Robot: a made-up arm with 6 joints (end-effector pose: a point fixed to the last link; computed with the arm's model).
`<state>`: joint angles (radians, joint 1 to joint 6).
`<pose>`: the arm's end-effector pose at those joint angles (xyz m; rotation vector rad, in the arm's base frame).
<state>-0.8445 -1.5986 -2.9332 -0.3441 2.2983 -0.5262</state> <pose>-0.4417 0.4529 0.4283 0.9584 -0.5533 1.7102</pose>
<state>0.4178 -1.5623 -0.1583 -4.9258 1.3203 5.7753</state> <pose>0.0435 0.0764 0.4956 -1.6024 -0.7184 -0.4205</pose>
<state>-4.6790 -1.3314 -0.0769 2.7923 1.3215 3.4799</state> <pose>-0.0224 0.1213 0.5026 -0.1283 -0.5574 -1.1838</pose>
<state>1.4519 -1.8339 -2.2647 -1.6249 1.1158 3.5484</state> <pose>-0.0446 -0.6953 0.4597 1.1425 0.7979 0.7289</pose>
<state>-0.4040 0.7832 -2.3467 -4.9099 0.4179 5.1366</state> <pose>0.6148 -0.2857 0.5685 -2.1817 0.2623 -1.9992</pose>
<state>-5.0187 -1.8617 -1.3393 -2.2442 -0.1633 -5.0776</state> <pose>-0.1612 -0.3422 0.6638 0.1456 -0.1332 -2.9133</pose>
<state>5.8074 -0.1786 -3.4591 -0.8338 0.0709 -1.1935</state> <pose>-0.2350 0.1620 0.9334 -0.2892 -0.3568 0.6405</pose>
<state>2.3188 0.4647 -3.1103 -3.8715 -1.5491 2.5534</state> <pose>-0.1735 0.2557 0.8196 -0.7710 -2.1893 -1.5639</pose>
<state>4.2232 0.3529 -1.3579 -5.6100 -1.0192 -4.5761</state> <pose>-0.2873 -0.4241 0.5358 -1.3505 -1.0801 2.2717</pose>
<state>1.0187 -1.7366 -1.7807 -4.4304 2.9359 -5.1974</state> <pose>-0.3201 -0.3969 0.5375 -1.7630 -2.2753 -0.4226</pose>
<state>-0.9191 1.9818 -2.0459 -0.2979 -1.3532 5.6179</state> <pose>0.2808 -0.3298 -0.1480 1.9261 0.0574 1.3067</pose>
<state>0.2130 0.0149 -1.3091 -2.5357 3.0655 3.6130</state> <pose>0.3504 0.0413 0.6715 1.7283 0.3569 -2.4893</pose>
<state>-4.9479 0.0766 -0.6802 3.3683 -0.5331 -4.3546</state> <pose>0.0483 0.2798 0.3209 -1.1526 -2.7852 -0.0944</pose>
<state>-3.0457 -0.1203 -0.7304 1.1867 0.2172 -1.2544</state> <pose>-0.3875 -0.0019 0.4287 0.2991 -2.3476 0.2481</pose>
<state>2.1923 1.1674 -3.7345 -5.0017 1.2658 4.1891</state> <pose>-0.3177 0.3620 0.7503 1.2028 -0.9946 -1.0666</pose>
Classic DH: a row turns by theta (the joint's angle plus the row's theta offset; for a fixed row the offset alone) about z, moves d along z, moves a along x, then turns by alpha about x. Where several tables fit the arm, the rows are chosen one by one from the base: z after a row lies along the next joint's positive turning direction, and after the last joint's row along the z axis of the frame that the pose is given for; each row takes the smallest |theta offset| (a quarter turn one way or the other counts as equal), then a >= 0, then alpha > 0; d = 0 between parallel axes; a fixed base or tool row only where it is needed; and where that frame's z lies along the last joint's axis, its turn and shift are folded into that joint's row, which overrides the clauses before.
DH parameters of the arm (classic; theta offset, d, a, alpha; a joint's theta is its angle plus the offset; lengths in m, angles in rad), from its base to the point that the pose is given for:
joint 1: 0 0.3121 0 -1.5708
joint 2: -1.3848 0 0.3195 0
joint 3: 1.3848 0 0.0744 -1.5708
joint 4: 0 0.3286 0 1.5708
joint 5: 0 0 0.0541 -1.5708
joint 6: 0 0.069 0 0

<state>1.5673 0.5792 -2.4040 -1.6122 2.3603 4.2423</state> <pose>0.0887 0.5089 0.6979 0.4599 1.7233 -0.7639</pose>
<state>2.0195 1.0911 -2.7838 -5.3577 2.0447 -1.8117</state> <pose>-0.3421 0.5520 0.4690 1.0613 -1.9780 0.5043</pose>
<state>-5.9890 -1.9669 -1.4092 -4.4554 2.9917 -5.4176</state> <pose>-0.4610 -0.0752 0.4855 -2.4516 -1.8129 -0.3561</pose>
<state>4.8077 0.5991 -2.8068 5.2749 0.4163 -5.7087</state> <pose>0.0664 -0.5032 0.8531 0.8621 -0.8927 0.9114</pose>
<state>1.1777 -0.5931 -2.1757 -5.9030 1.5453 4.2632</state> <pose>-0.0221 0.0121 0.9678 -0.3784 2.3850 1.7248</pose>
